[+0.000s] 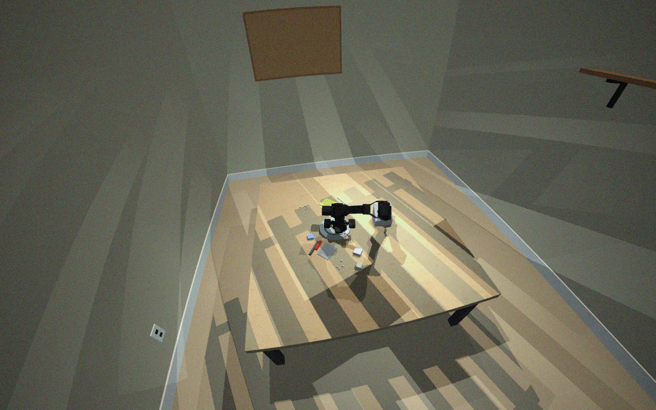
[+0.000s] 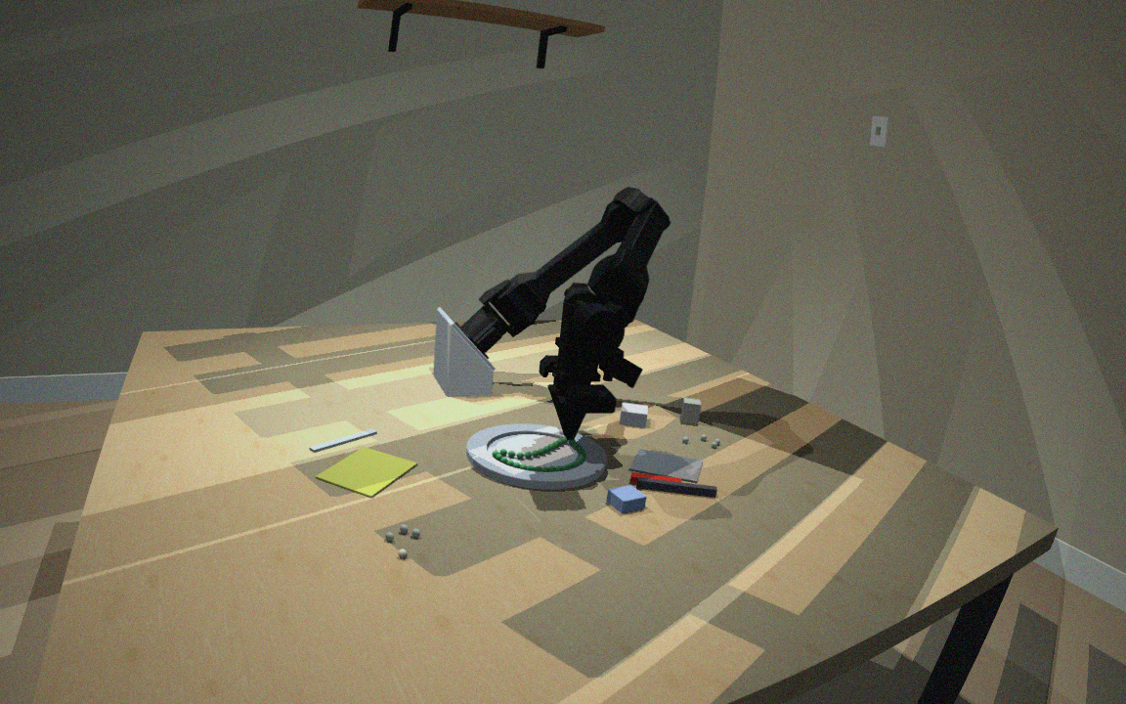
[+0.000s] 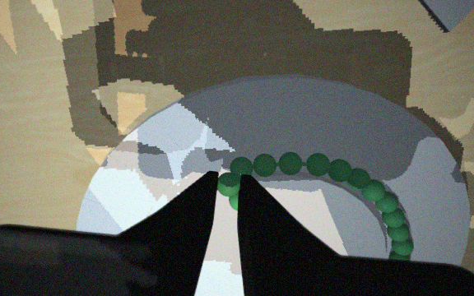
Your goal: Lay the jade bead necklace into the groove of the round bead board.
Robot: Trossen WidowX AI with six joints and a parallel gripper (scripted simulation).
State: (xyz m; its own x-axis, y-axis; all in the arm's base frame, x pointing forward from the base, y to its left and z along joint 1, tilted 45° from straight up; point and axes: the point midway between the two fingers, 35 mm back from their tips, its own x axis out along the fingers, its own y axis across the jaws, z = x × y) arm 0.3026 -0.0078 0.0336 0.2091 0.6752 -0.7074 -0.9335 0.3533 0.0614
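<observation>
My gripper tip is now 1 cm short of the round grey bead board, 6 cm to the left of it and 1 cm above it. From my gripper tip the other things lie so: grey plate 11 cm ahead, 10 cm to the left, 2 cm below; blue block 18 cm ahead, 3 cm to the right, 1 cm below; red and black pen 16 cm ahead, 5 cm to the left, 1 cm below.
</observation>
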